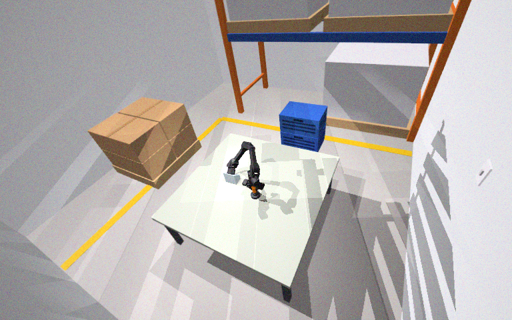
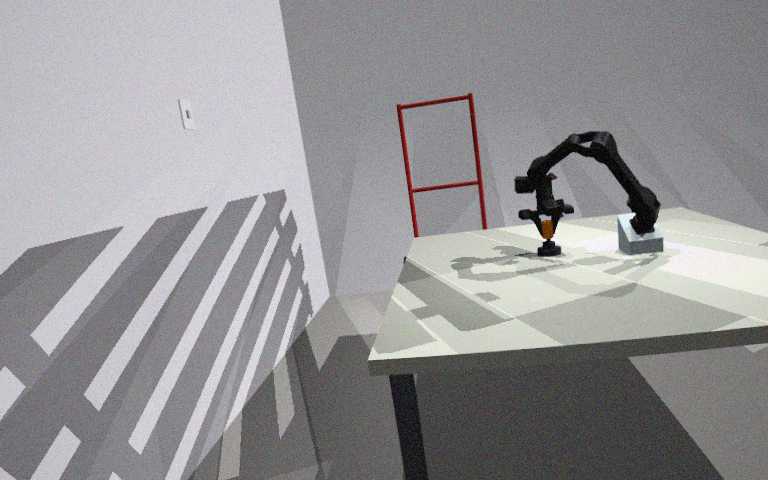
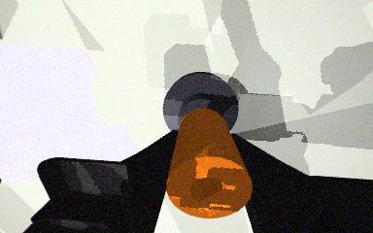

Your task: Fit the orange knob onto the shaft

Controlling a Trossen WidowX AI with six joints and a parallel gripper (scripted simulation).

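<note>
My gripper tip is now 2 cm below the orange knob. The rest, counted from my gripper tip: round pedestal: 4 cm below.
</note>
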